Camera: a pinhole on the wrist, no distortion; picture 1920 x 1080 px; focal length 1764.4 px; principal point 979.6 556.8 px. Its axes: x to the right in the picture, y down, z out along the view. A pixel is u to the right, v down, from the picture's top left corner.
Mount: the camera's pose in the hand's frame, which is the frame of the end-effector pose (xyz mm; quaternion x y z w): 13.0 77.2 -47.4 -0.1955 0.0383 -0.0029 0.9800
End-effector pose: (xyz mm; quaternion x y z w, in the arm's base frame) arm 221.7 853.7 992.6 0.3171 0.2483 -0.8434 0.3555
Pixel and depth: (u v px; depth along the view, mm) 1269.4 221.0 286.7
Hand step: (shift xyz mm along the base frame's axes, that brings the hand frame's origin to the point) -26.1 -271.8 73.3
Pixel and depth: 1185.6 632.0 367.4
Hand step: 28.7 -362.9 86.0
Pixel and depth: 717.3 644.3 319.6
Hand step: 81.0 -287.2 130.6
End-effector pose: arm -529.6 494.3 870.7 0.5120 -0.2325 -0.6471 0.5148
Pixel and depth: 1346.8 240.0 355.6
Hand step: -198.0 -226.5 188.0
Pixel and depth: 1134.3 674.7 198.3
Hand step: -43.1 -129.8 164.8
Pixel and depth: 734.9 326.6 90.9
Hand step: 6.1 -52.9 96.1
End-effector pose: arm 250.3 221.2 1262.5 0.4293 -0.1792 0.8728 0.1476
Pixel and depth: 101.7 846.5 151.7
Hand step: 25.7 -186.7 -20.5
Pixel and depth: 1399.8 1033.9 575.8
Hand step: -5.9 -552.9 306.7
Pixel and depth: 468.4 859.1 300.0
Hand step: 80.9 -315.4 36.2
